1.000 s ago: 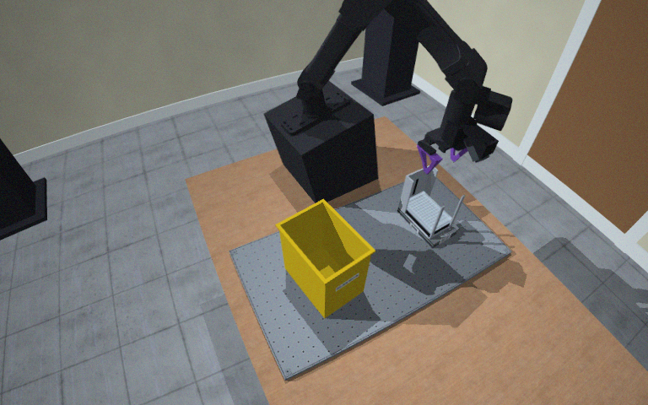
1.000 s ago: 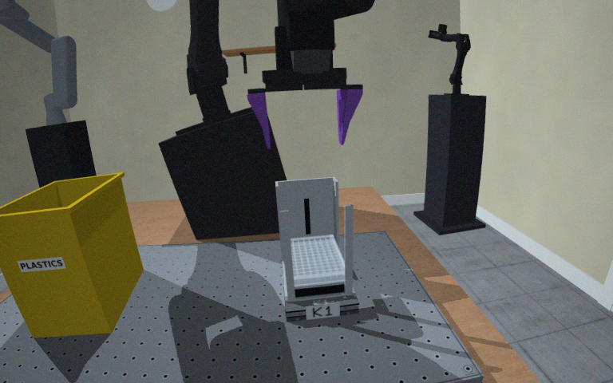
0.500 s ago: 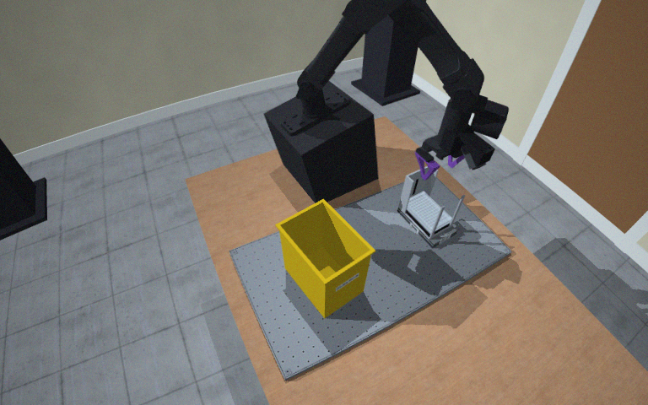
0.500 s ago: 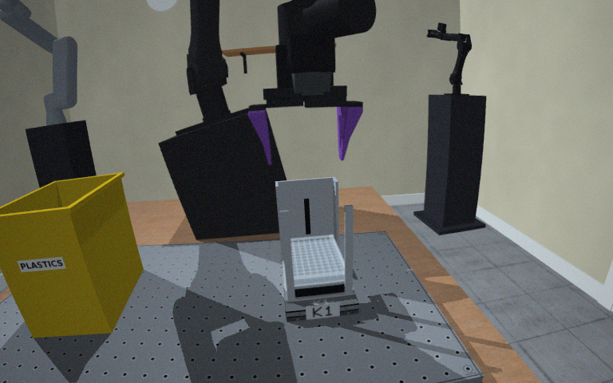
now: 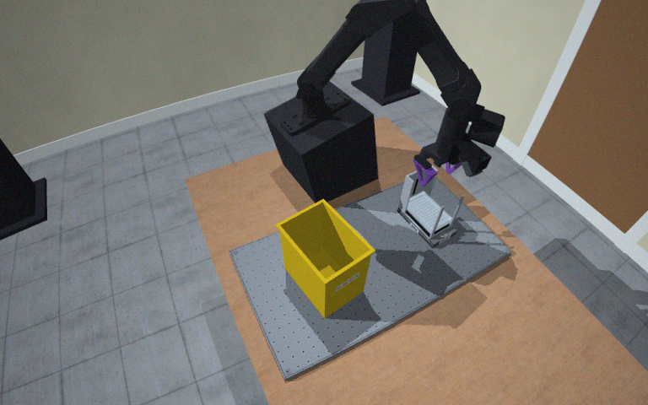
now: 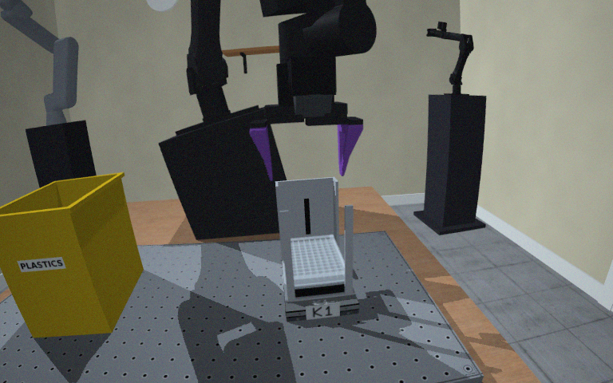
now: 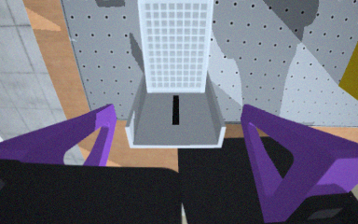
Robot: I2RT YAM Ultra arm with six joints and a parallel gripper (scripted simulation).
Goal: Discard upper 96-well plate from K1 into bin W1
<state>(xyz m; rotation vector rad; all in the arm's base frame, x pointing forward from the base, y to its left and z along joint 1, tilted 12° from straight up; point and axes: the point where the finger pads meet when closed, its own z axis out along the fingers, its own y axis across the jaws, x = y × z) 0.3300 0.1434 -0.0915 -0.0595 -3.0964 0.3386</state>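
The black plate lies 140 mm below my hand and 10 mm ahead of it. From my hand the other things lie so: yellow plastics bin W1 (350 mm to the right, 80 mm below, 10 mm ahead).
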